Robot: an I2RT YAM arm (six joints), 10 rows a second.
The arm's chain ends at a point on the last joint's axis. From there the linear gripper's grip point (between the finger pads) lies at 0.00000 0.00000 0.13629 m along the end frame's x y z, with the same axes.
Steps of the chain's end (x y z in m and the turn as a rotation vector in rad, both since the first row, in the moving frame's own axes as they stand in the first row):
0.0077, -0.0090, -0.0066, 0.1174, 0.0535, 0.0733
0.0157, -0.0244, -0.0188, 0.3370, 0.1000, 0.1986
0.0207, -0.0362, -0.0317, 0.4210, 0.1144, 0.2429
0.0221, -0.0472, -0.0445, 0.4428, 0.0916, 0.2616
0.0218, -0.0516, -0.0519, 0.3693, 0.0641, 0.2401
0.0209, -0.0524, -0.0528, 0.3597, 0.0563, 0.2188
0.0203, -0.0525, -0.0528, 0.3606, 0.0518, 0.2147
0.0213, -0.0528, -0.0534, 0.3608, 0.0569, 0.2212
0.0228, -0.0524, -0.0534, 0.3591, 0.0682, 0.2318
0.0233, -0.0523, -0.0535, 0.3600, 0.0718, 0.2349
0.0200, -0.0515, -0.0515, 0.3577, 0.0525, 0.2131
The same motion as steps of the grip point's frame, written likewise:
0.0156, -0.0247, -0.0077, 0.1174, 0.0535, 0.0733
0.0335, -0.0678, -0.0271, 0.3370, 0.1000, 0.1986
0.0425, -0.0894, -0.0444, 0.4210, 0.1144, 0.2429
0.0417, -0.1032, -0.0581, 0.4428, 0.0916, 0.2616
0.0362, -0.0993, -0.0613, 0.3693, 0.0641, 0.2401
0.0336, -0.0991, -0.0617, 0.3597, 0.0563, 0.2188
0.0323, -0.0994, -0.0617, 0.3606, 0.0518, 0.2147
0.0342, -0.0996, -0.0624, 0.3608, 0.0569, 0.2212
0.0374, -0.0988, -0.0624, 0.3591, 0.0682, 0.2318
0.0385, -0.0987, -0.0625, 0.3600, 0.0718, 0.2349
0.0321, -0.0981, -0.0603, 0.3577, 0.0525, 0.2131

